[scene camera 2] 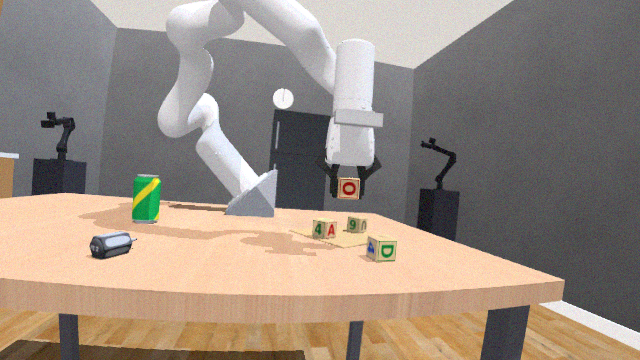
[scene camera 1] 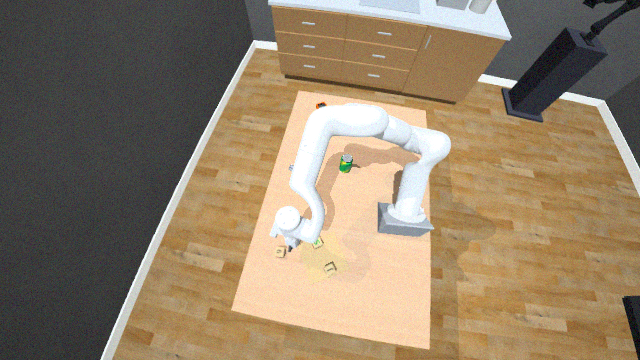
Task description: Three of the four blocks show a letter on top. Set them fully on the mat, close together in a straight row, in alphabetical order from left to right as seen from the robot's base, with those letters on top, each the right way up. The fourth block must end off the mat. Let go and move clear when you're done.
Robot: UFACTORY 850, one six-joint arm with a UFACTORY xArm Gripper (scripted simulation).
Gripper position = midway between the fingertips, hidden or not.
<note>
In view: my gripper (scene camera 2: 346,198), a tan mat (scene camera 1: 314,261) and a grey device (scene camera 2: 103,246).
The tan mat shows as well in scene camera 2 (scene camera 2: 344,239).
</note>
